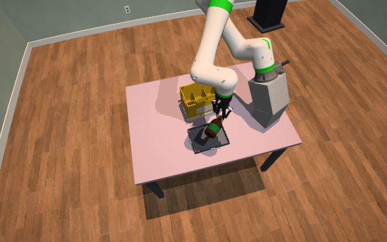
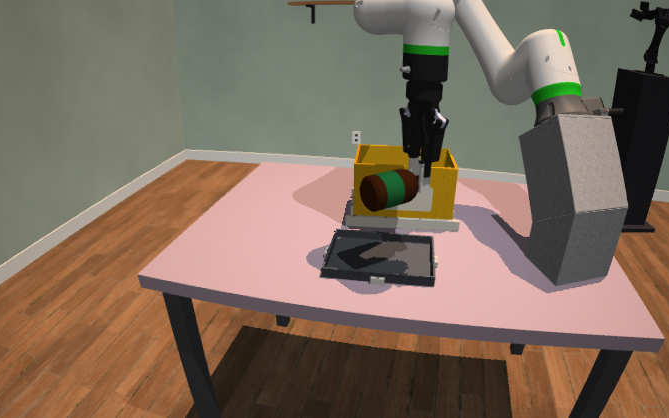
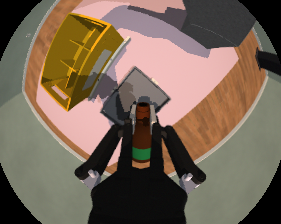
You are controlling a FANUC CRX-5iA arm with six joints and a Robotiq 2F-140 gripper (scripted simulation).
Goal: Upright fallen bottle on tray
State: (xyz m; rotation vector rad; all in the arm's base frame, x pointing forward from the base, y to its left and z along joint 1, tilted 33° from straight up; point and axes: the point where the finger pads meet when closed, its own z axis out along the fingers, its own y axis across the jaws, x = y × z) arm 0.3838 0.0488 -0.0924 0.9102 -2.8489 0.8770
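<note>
Now: the bottle 5 cm ahead of my hand, 3 cm to the left of it and 2 cm below it. Also, from my hand: yellow crate 27 cm to the right, 14 cm below; then tray 7 cm ahead, 21 cm below.
</note>
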